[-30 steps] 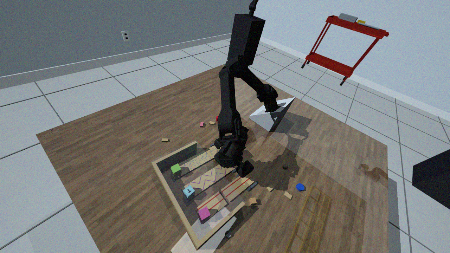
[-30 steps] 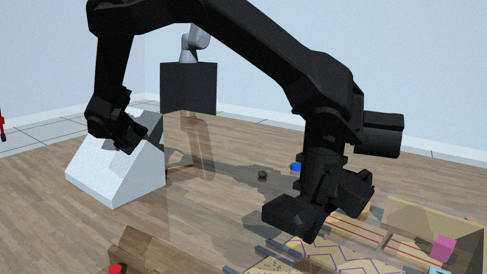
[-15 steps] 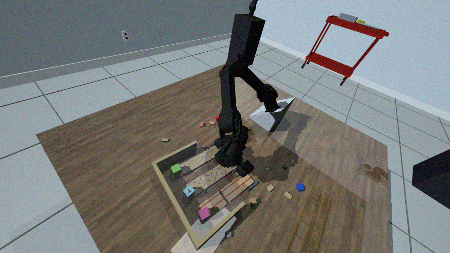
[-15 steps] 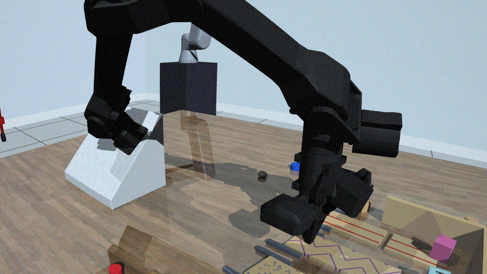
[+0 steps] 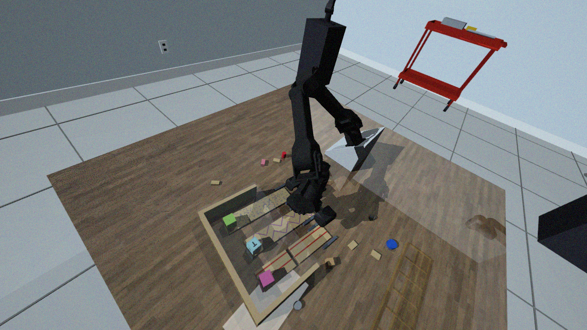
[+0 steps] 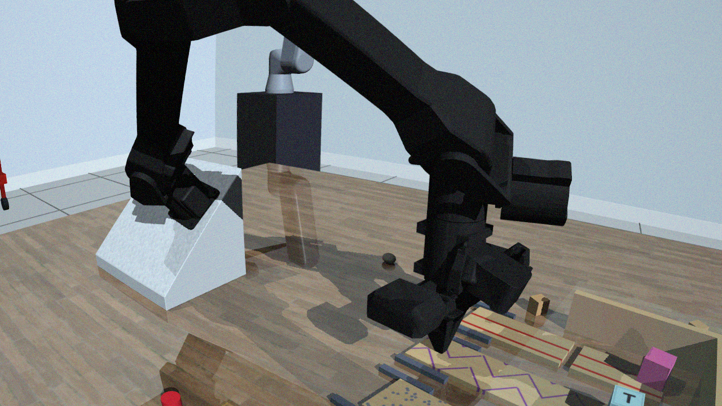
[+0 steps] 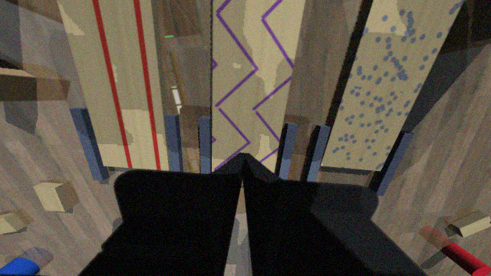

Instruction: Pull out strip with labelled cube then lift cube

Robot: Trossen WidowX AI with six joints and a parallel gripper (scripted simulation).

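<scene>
Now: gripper tip 60 mm short of the red-lined strip and 90 mm to the right of it. From my gripper tip the other things lie so: pink block: 30 mm behind, 270 mm to the right; then grey pebble: 190 mm behind, 170 mm to the left; then red cylinder: 120 mm behind, 250 mm to the right, 10 mm above.
</scene>
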